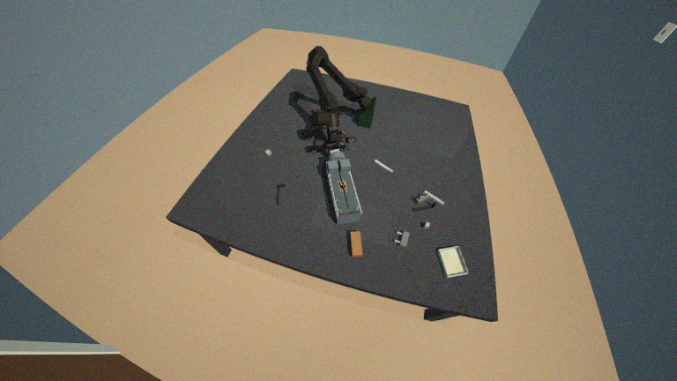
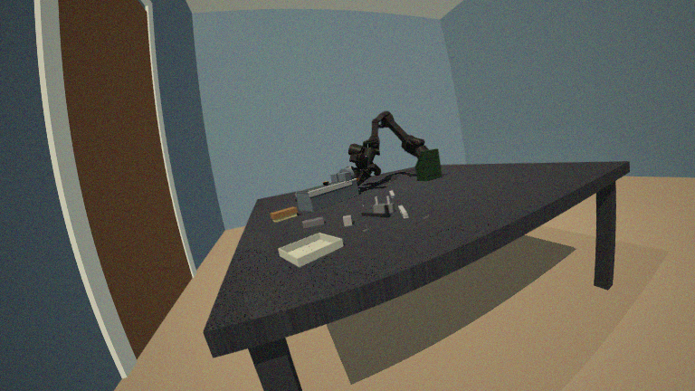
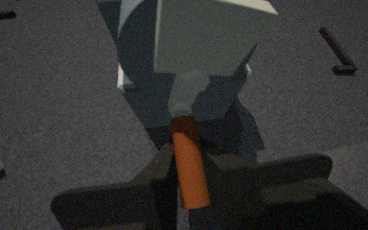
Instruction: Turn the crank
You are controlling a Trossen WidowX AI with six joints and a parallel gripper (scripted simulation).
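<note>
My gripper tip is now 4 cm below the crank. The rest, counted from my gripper tip: orange crank handle 1 cm behind, 1 cm to the right, 2 cm above; then red pointer 15 cm ahead, 9 cm to the left, 5 cm above; then orange block 32 cm ahead, 22 cm to the left, 2 cm below.
</note>
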